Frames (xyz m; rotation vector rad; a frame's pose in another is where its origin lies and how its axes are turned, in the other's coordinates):
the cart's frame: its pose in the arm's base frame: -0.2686 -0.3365 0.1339 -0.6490 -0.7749 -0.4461
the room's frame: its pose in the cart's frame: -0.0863 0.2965 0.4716 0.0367 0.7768 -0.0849
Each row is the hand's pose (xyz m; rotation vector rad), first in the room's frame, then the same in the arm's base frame.
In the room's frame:
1: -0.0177 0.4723 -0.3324 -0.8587 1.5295 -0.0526
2: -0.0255 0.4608 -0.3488 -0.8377 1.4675 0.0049
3: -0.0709 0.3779 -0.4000 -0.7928 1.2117 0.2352
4: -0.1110 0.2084 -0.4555 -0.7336 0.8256 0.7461
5: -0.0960 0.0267 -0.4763 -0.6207 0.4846 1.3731
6: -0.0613 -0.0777 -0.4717 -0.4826 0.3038 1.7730
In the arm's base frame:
1: -0.1121 0.4394 -0.2421 -0.5451 1.7143 -0.8777
2: -0.1264 0.4304 -0.2554 -0.5546 1.6504 -0.8223
3: -0.2172 0.3822 -0.2870 -0.6256 1.4084 -0.5914
4: -0.3597 0.2681 -0.2957 -0.7136 1.0793 -0.0586
5: -0.4660 0.1233 -0.2583 -0.6967 0.8086 0.6013
6: -0.5062 0.0297 -0.2165 -0.6000 0.6576 1.0187

